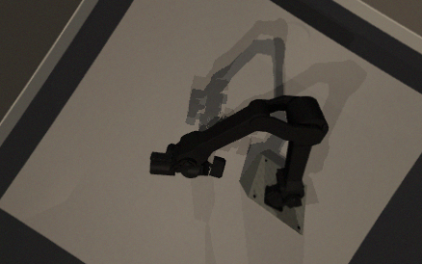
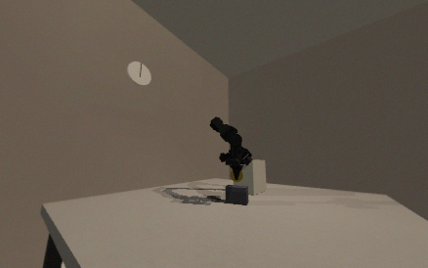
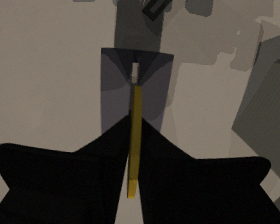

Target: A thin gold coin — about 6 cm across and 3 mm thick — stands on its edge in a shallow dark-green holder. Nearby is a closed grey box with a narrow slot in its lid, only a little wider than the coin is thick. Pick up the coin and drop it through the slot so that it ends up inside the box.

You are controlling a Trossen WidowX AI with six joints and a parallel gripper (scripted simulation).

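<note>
The thin gold coin lies 2 cm above my gripper tip.
</note>
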